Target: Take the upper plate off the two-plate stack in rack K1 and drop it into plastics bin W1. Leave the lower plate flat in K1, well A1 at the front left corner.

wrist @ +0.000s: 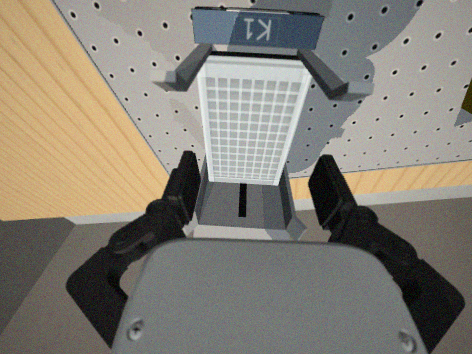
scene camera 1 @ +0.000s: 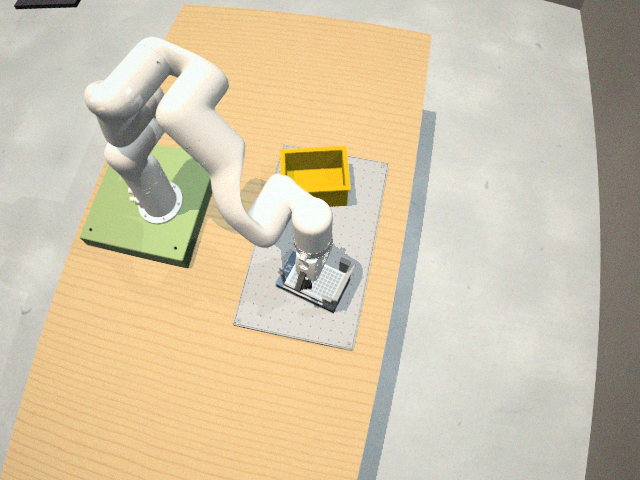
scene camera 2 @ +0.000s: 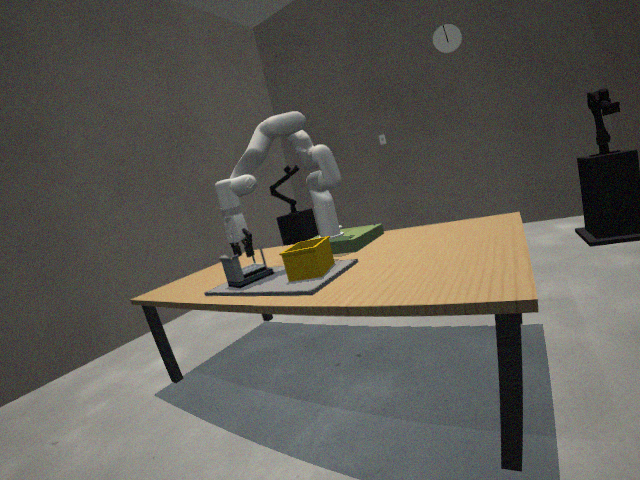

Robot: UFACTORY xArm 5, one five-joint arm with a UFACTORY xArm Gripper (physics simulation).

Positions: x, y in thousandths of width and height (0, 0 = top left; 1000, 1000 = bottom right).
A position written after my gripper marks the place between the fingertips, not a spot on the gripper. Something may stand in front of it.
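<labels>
My gripper: in the wrist view (541, 473), in scene camera 1 (490, 559), in scene camera 2 (382, 534).
</labels>
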